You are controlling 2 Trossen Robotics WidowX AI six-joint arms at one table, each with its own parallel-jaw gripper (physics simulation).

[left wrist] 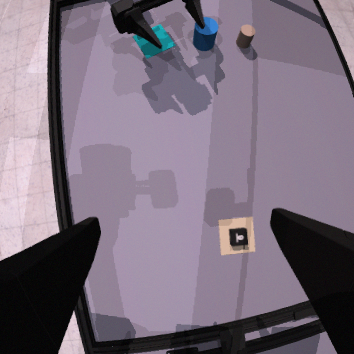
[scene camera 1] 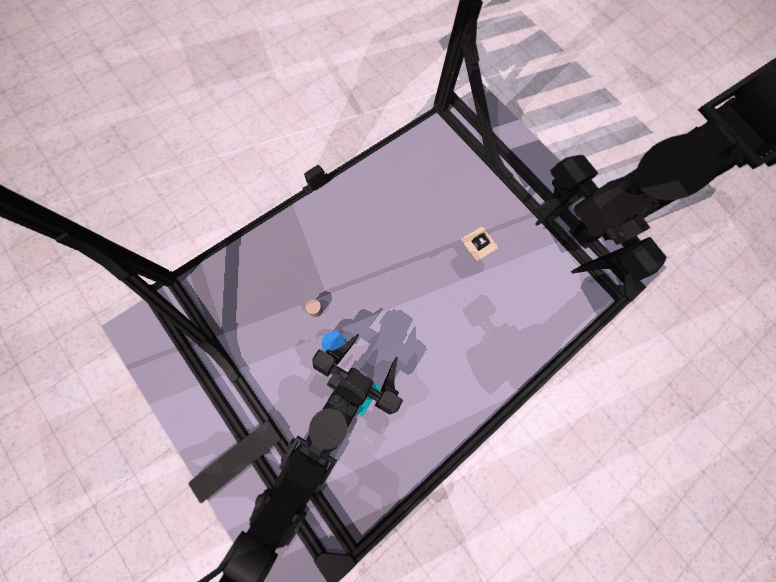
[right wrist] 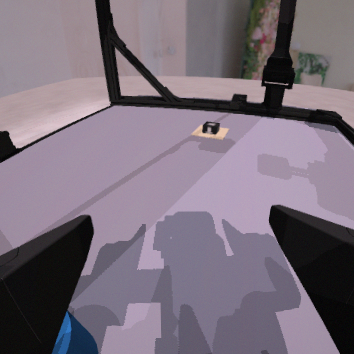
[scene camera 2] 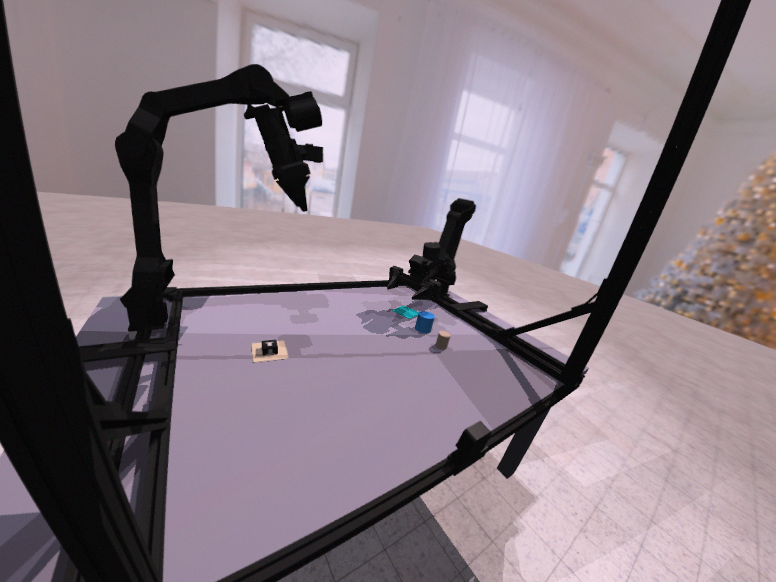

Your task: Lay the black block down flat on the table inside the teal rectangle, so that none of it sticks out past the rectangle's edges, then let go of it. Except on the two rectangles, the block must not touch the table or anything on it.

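Frame: origin at the left arm's base, x right, y down, z ahead, level; millimetres.
Seen in the pictures: left gripper, between the fingertips: [left wrist: 185,221] [scene camera 1: 554,247] [scene camera 2: 301,208]; right gripper, between the fingertips: [left wrist: 182,36] [scene camera 1: 377,345] [right wrist: 182,218] [scene camera 2: 399,293]; left arm's base, origin of its link: [scene camera 1: 584,233] [right wrist: 271,105] [scene camera 2: 148,323].
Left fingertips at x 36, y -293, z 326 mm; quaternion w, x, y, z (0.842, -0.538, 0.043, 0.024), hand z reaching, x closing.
Note:
Offsets run from my left fingertips to a thing's top centre. "pt": to the spot under its first point.
The small black block {dz -83, dx +111, dy +293 mm} [scene camera 1: 477,243] [scene camera 2: 269,346] [left wrist: 233,238] [right wrist: 210,128], with a white mark on it, sits inside the pale tan rectangle {pt dz -66, dx +84, dy +311 mm} [scene camera 1: 481,254] [scene camera 2: 281,356] [left wrist: 225,246] [right wrist: 220,134]. The teal rectangle {pt dz +401, dx -40, dy +311 mm} [scene camera 1: 364,408] [scene camera 2: 405,311] [left wrist: 150,50] lies at the opposite end of the table, partly hidden by the right gripper in scene camera 1. My left gripper [scene camera 1: 557,245] [scene camera 2: 305,207] [left wrist: 185,221] is open and empty, high above the table and apart from the block. My right gripper [scene camera 1: 376,347] [scene camera 2: 404,291] [left wrist: 182,36] [right wrist: 182,218] is open and empty, above the table near the teal rectangle.
A blue cylinder {dz +372, dx +116, dy +260 mm} [scene camera 1: 332,340] [scene camera 2: 424,322] [left wrist: 205,36] [right wrist: 77,341] stands close to the teal rectangle and a right finger. A smaller tan cylinder {dz +363, dx +214, dy +270 mm} [scene camera 1: 313,307] [scene camera 2: 443,340] [left wrist: 245,37] stands beyond it. A black frame [scene camera 1: 241,236] [scene camera 2: 325,543] borders the table.

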